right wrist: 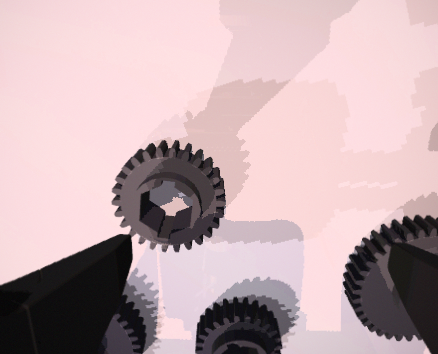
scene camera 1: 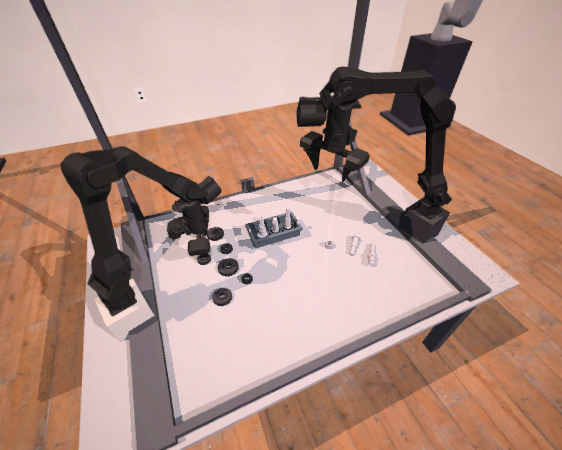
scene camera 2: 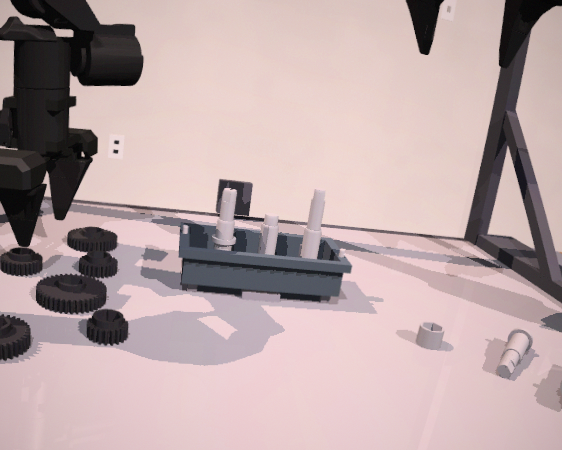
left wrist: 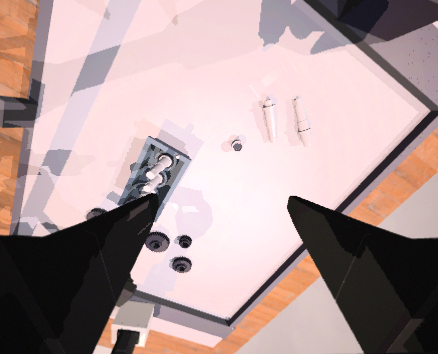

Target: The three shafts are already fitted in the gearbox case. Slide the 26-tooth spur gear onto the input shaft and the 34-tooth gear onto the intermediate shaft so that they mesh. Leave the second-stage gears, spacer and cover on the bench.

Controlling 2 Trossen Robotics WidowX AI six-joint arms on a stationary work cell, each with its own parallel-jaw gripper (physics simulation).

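Frame: origin at the left arm's base, x up, y right, z ahead, level; millimetres.
Where they show: left gripper, between the fingertips: (scene camera 1: pixel 329 175) (scene camera 2: pixel 461 60) (left wrist: pixel 224 200); right gripper, between the fingertips: (right wrist: pixel 259 251) (scene camera 2: pixel 43 232); left arm's base, origin of its link: (scene camera 1: pixel 427 210); right arm's base, origin of its link: (scene camera 1: pixel 120 301) (left wrist: pixel 128 336).
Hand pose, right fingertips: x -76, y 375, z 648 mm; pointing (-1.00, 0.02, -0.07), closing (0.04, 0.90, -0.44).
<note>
Things, the pixels of their top centre, and the offset from my right fingertips.
- blue-grey gearbox case, centre of its top: (scene camera 2: pixel 263 236) (left wrist: pixel 150 185) (scene camera 1: pixel 273 224) dy -77, dx +27, dz -226 mm
- small grey spacer, centre of its top: (scene camera 2: pixel 432 326) (left wrist: pixel 237 146) (scene camera 1: pixel 329 242) dy -232, dx -13, dz -348 mm
The blue-grey gearbox case (scene camera 1: pixel 274 236) (scene camera 2: pixel 261 270) (left wrist: pixel 177 175) stands mid-table with three pale shafts (scene camera 2: pixel 269 234) upright in it, all bare. Several dark spur gears (scene camera 1: pixel 227 267) (scene camera 2: pixel 78 292) (left wrist: pixel 157 241) lie flat to the left of the case. My right gripper (scene camera 1: pixel 188 237) is open and empty, low over the back gears. The right wrist view shows a gear with a hexagonal bore (right wrist: pixel 168 197) just ahead of one finger (right wrist: pixel 84 291). My left gripper (scene camera 1: pixel 330 170) (left wrist: pixel 224 200) is open and empty, high above the table's far edge.
A small grey spacer (scene camera 1: pixel 328 244) (scene camera 2: pixel 430 335) (left wrist: pixel 236 145) and two loose pale shafts (scene camera 1: pixel 353 245) (left wrist: pixel 269 117) lie to the right of the case. A dark frame (scene camera 1: pixel 458 286) borders the white table top. Dark posts (scene camera 1: pixel 360 27) rise at the back.
</note>
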